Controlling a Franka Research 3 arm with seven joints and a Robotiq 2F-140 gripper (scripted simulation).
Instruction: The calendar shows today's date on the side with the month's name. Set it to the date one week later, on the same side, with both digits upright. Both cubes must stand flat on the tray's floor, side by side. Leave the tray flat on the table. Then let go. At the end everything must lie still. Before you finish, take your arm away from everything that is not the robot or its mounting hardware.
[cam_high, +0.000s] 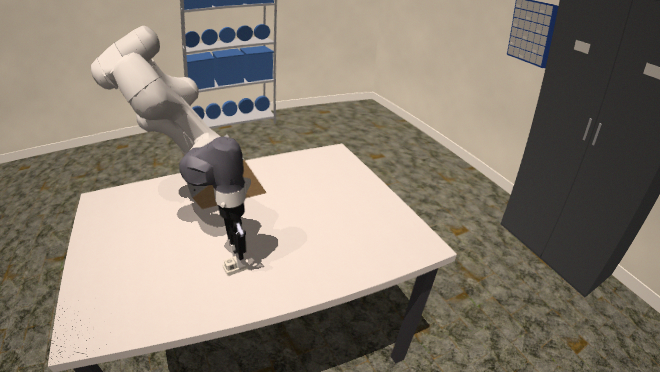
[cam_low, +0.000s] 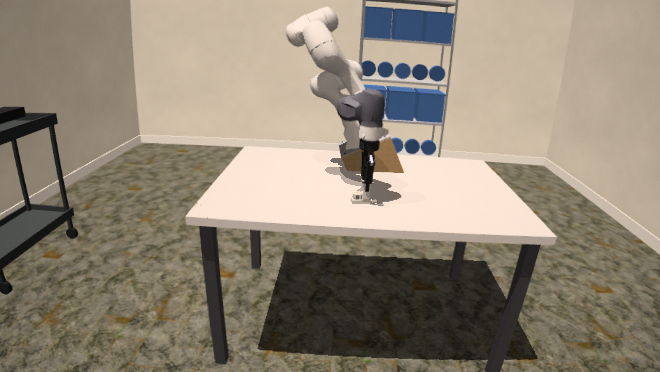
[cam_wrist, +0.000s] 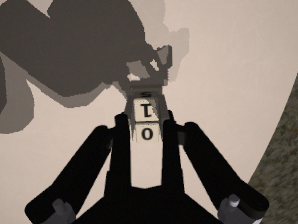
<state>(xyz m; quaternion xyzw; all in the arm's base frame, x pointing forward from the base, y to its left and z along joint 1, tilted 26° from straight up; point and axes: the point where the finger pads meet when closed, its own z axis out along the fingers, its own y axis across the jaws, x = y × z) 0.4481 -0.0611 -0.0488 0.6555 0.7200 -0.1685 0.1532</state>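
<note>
The cube is 30 mm below my hand. Round my hand: grey tray: 40 mm below, 20 mm to the right.
</note>
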